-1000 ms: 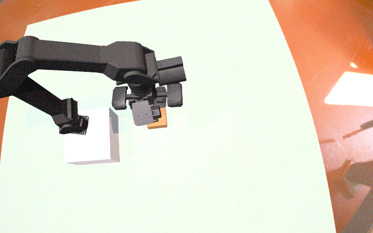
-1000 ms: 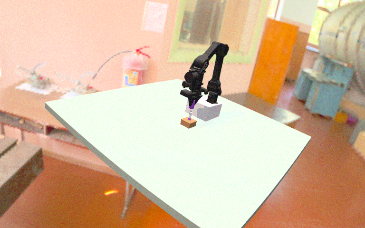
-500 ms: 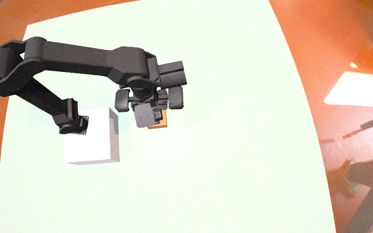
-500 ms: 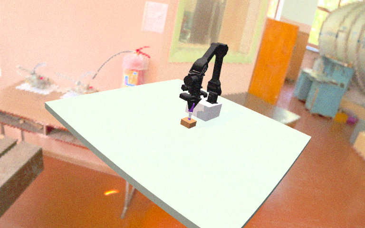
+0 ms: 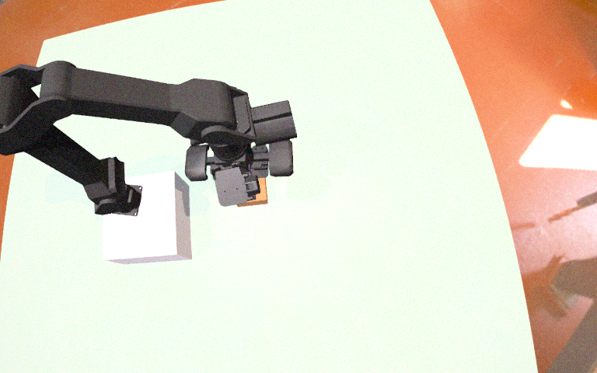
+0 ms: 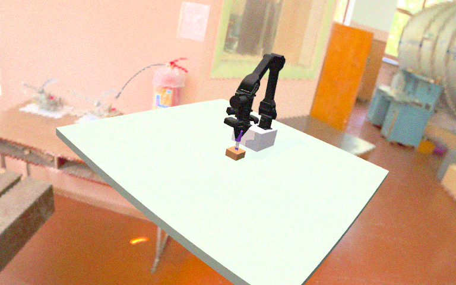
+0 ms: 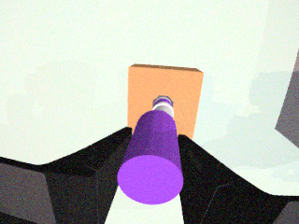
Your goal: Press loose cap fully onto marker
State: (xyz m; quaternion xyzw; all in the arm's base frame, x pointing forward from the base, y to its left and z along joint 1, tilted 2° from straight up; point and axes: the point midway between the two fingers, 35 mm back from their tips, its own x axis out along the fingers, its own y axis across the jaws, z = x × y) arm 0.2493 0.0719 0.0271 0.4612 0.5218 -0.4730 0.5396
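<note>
Now: gripper tip 80 mm above the holder block. Round my gripper tip: purple cap (10 mm above).
</note>
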